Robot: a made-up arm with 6 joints. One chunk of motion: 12 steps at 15 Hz.
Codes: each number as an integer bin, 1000 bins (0 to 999) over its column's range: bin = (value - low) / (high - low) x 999, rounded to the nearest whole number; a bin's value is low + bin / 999 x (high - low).
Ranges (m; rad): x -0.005..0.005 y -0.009..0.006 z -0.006..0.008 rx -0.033..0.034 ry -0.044..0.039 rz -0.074..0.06
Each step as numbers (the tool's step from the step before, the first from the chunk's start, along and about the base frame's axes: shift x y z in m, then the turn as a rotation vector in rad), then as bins.
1 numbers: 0.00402 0.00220 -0.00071 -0.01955 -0.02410 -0.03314
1 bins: 901 746 377 201 240 305
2 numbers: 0.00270 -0.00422 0.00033 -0.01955 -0.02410 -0.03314
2 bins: 769 318 452 201 240 305
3 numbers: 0.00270 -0.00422 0.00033 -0.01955 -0.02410 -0.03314
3 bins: 769 318 452 201 240 305
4 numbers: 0.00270 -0.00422 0.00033 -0.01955 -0.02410 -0.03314
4 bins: 769 318 452 201 240 305
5 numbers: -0.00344 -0.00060 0.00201 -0.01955 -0.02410 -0.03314
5 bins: 156 559 572 201 240 305
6 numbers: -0.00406 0.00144 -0.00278 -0.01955 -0.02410 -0.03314
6 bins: 94 695 230 201 240 305
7 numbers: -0.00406 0.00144 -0.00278 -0.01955 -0.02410 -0.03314
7 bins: 94 695 230 201 240 305
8 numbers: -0.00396 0.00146 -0.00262 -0.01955 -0.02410 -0.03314
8 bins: 104 697 241 201 240 305
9 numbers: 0.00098 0.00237 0.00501 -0.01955 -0.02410 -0.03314
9 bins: 597 757 786 201 240 305
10 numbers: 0.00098 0.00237 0.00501 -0.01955 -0.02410 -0.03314
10 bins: 597 757 786 201 240 305
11 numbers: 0.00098 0.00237 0.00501 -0.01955 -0.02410 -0.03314
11 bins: 597 757 786 201 240 305
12 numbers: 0.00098 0.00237 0.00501 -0.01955 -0.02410 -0.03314
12 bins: 597 757 786 201 240 305
